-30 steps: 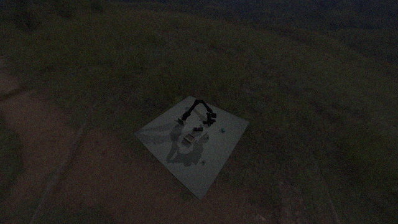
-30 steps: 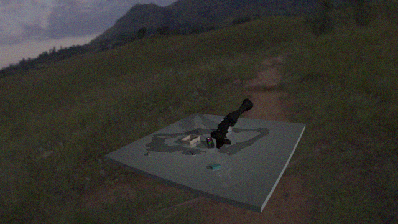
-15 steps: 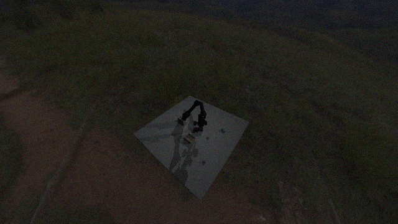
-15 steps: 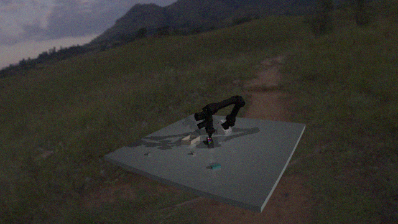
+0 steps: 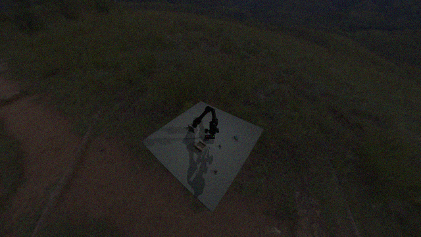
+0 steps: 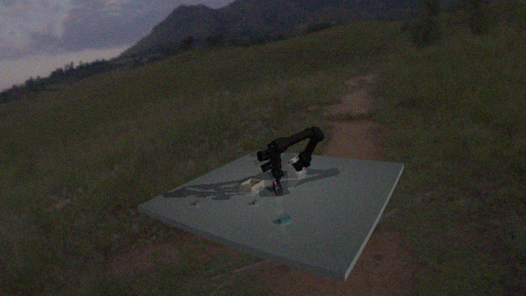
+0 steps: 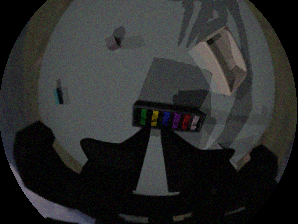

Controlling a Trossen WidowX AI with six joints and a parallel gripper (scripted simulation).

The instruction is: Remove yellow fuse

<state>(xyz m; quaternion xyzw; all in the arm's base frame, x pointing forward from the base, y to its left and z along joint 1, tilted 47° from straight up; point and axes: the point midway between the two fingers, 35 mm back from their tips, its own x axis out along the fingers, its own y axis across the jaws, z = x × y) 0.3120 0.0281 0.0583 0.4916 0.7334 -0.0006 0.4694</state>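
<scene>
Now: the yellow fuse 4 cm below my gripper tip. From my gripper tip the other things lie so: square tray: 21 cm to the right, 6 cm below, 1 cm behind.
</scene>
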